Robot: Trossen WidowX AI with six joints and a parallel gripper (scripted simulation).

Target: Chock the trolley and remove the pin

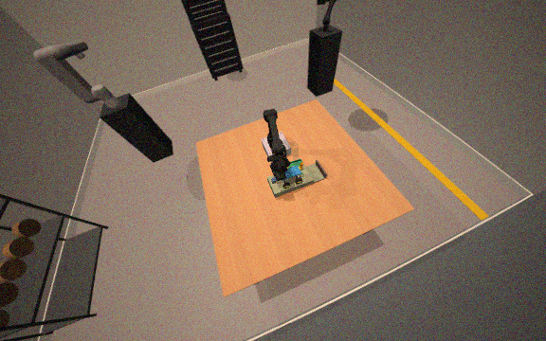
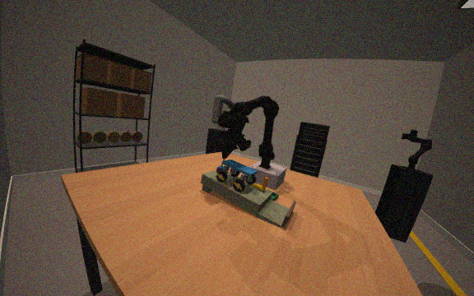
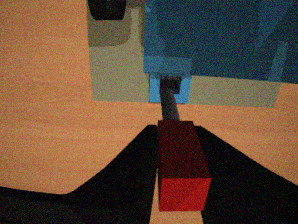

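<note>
Now: gripper tip 21 cm to the right of the green tray, 17 cm above it and 10 cm past it. Also, from my gripper tip: red-headed stop pin right at my gripper tip; grey-green ramp 12 cm below, 10 cm to the left, 2 cm ahead; trolley 10 cm to the left, 5 cm below, 2 cm ahead.
</note>
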